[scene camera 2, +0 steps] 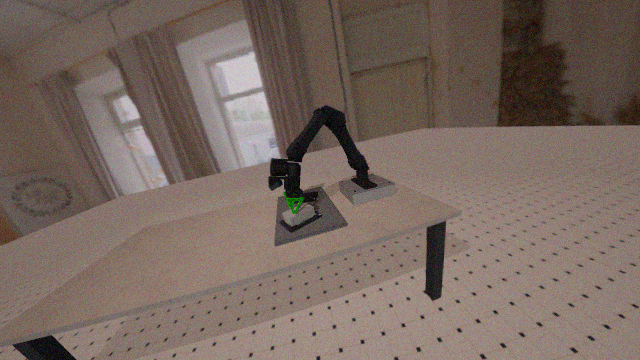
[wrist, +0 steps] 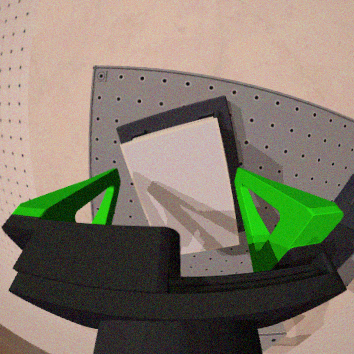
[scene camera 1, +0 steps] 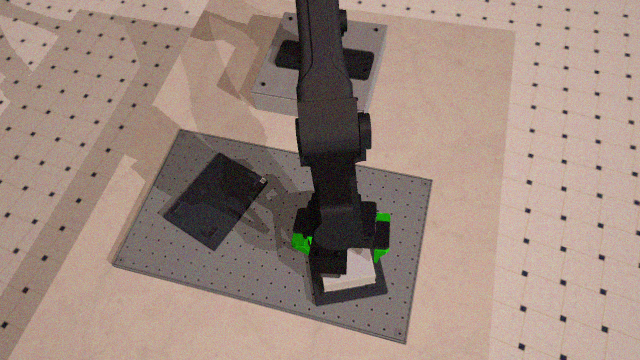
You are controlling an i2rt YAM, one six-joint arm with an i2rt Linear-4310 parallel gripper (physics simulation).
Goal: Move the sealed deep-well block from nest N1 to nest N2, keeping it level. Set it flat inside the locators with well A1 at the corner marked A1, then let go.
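Pixels of known places: gripper, between the fingertips: (scene camera 2: 292,210) (wrist: 176,174); arm's base, origin of its link: (scene camera 2: 363,183).
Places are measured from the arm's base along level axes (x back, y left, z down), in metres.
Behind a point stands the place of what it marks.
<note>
The sealed deep-well block (scene camera 1: 357,272) {x -0.422, y 0.168, z -0.005 m} (scene camera 2: 298,215) {x -0.385, y 0.180, z -0.001 m} (wrist: 185,165) {x -0.413, y 0.138, z -0.005 m}, pale with a flat top, sits in the dark nest N1 (scene camera 1: 352,298) {x -0.455, y 0.167, z 0.038 m} (wrist: 175,116) {x -0.450, y 0.157, z 0.037 m}. The dark nest N2 (scene camera 1: 215,200) {x -0.343, y -0.122, z 0.037 m} stands empty at the left of the board in scene camera 1, with a small pale tag at one corner; its lettering is too small to read. My gripper (scene camera 1: 341,249) {x -0.407, y 0.144, z -0.014 m} (scene camera 2: 294,211) {x -0.407, y 0.144, z -0.014 m} (wrist: 176,174) {x -0.407, y 0.144, z -0.014 m} is open over the block. In the wrist view its green fingertips lie on either side of the block, with small gaps. The arm hides part of the block in scene camera 1.
Both nests stand on a grey perforated board (scene camera 1: 150,245) {x -0.451, y -0.209, z 0.049 m} (scene camera 2: 330,220) {x -0.256, y 0.207, z 0.049 m} (wrist: 107,107) {x -0.450, y 0.239, z 0.049 m} on the pale table (scene camera 1: 460,150) {x -0.115, y 0.307, z 0.062 m} (scene camera 2: 200,255) {x -0.821, y 0.185, z 0.062 m}. The arm's grey base block (scene camera 1: 275,102) {x -0.108, y -0.077, z 0.025 m} (scene camera 2: 375,193) {x 0.014, y 0.109, z 0.028 m} stands behind the board. Arm shadows fall across N2 and the block's top.
</note>
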